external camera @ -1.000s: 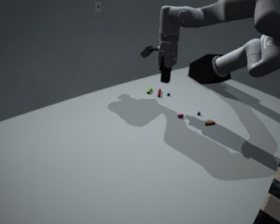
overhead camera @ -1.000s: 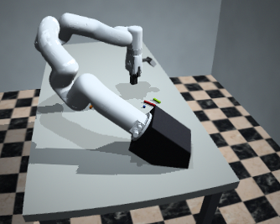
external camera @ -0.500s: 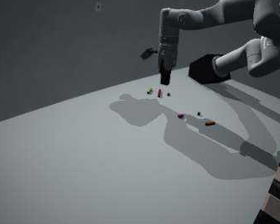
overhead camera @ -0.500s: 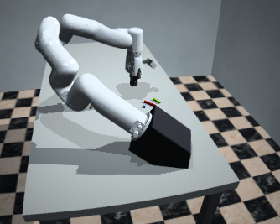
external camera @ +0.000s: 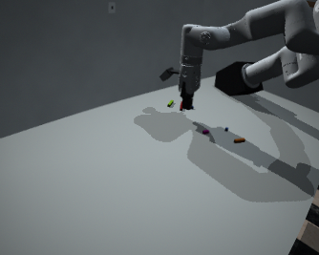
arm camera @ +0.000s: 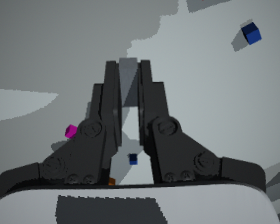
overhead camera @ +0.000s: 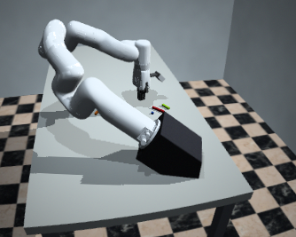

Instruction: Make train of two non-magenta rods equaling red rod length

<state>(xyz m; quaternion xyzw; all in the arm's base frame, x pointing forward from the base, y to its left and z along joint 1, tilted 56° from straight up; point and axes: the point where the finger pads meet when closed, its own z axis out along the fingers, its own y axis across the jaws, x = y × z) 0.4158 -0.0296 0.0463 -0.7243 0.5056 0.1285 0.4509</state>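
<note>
Now: hand 220 mm to the right of the orange rod, 70 mm past it and 60 mm above it. The rest, counted from my hand: red rod (80 mm to the right, 60 mm below, 40 mm behind); grey rod (20 mm below); magenta rod (120 mm to the left, 60 mm below).
</note>
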